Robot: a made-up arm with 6 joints.
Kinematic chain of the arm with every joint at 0, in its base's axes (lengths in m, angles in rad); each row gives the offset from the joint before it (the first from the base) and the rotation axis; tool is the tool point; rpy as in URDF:
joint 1: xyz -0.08 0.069 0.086 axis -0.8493 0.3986 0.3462
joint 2: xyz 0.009 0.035 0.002 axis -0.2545 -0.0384 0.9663
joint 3: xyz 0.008 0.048 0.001 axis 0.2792 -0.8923 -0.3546
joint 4: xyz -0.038 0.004 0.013 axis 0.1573 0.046 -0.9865
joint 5: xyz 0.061 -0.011 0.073 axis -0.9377 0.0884 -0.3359
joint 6: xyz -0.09 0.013 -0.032 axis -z
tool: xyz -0.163 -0.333 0.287 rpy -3.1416 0 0
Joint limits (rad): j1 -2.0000..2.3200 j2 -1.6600..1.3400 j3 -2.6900..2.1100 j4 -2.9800..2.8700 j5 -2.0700..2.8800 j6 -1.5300..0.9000
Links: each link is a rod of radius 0.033 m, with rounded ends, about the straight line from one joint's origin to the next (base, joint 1, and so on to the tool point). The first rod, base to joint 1, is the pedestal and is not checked.
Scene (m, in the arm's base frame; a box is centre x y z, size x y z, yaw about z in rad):
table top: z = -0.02
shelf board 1: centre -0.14 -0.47 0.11 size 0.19 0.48 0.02 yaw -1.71
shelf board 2: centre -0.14 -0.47 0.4 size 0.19 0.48 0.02 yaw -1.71
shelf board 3: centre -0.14 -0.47 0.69 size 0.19 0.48 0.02 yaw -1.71
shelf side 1: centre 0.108 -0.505 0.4 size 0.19 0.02 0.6 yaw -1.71
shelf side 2: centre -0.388 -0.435 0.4 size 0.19 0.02 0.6 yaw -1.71
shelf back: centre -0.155 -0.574 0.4 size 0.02 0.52 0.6 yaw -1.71
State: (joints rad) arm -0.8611 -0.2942 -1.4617 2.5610 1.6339 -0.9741
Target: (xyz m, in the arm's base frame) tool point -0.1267 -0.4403 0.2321
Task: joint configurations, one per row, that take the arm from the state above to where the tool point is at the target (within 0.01 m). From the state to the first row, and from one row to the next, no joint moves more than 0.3 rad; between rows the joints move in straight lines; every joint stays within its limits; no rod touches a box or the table.
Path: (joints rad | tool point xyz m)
1: -0.5924 -0.0482 -1.5460 2.4494 1.8899 -1.1594 | 0.2602 -0.2228 0.2606
2: -0.3237 0.1978 -1.6304 2.3377 2.1458 -1.3447 | 0.3095 -0.1041 0.2600
3: -0.0550 0.4438 -1.7147 2.2261 2.4018 -1.5300 | 0.3326 0.0170 0.2443
4: -0.3101 0.2858 -1.6170 2.3532 2.1657 -1.4278 | 0.2948 -0.0897 0.2981
5: -0.5652 0.1279 -1.5193 2.4803 1.9297 -1.3256 | 0.2233 -0.2043 0.3310
6: -0.8204 -0.0300 -1.4216 2.6073 1.6936 -1.2234 | 0.1185 -0.3128 0.3305
7: -1.0755 -0.1880 -1.3239 2.7344 1.4575 -1.1212 | -0.0059 -0.3950 0.2939
8: -1.3306 -0.3459 -1.2262 2.8615 1.2215 -1.0190 | -0.1267 -0.4403 0.2321

